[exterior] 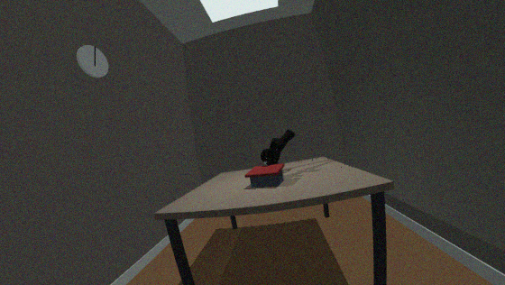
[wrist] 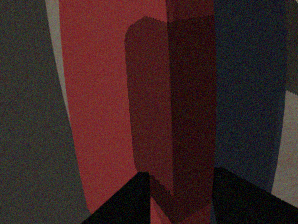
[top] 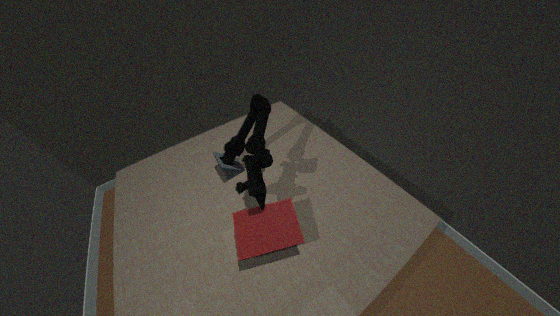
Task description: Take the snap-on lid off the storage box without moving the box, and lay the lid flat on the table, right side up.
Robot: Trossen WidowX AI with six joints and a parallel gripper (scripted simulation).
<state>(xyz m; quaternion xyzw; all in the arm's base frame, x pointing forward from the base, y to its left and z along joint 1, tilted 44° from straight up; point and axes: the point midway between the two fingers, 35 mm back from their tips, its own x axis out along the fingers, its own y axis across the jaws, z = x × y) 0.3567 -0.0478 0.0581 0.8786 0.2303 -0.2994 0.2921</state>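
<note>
My gripper tip is 7 cm short of the lid, 3 cm to the left of it and 1 cm above it. The rest, counted from my gripper tip: blue storage box 6 cm ahead, 3 cm to the right, 6 cm below.
</note>
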